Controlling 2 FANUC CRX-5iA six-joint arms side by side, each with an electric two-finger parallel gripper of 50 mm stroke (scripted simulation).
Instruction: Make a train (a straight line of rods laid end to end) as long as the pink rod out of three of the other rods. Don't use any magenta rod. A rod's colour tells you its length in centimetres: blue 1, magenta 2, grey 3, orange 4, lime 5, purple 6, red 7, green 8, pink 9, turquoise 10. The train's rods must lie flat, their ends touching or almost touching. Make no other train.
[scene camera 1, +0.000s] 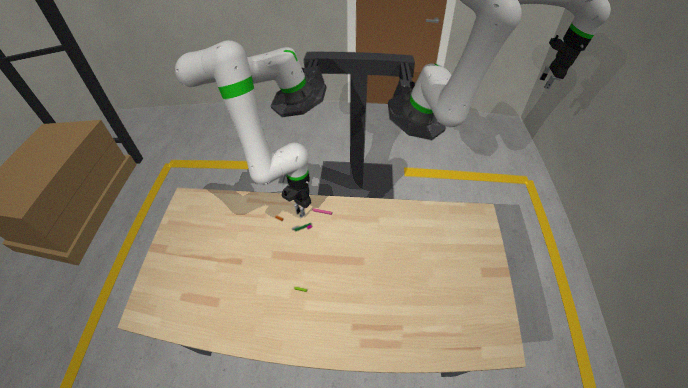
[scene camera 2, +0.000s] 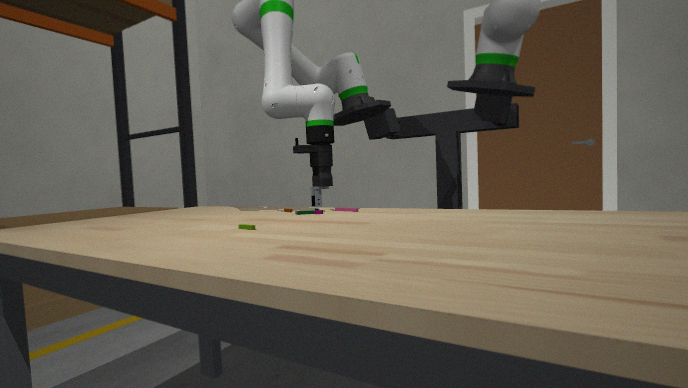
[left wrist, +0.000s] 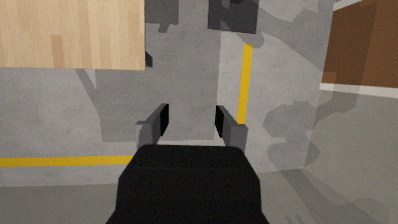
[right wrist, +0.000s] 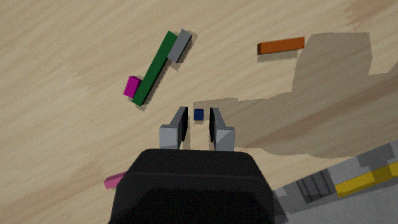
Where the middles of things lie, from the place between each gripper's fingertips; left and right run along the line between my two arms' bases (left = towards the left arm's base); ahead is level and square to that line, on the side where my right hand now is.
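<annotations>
My right gripper (scene camera 2: 316, 206) is 60 mm short of the green rod (right wrist: 160, 59), 30 mm to the right of it, and it's 30 mm above it.
As for my left hand, that's 920 mm to the left of the green rod and 540 mm short of it, and it's 650 mm above it.
</annotations>
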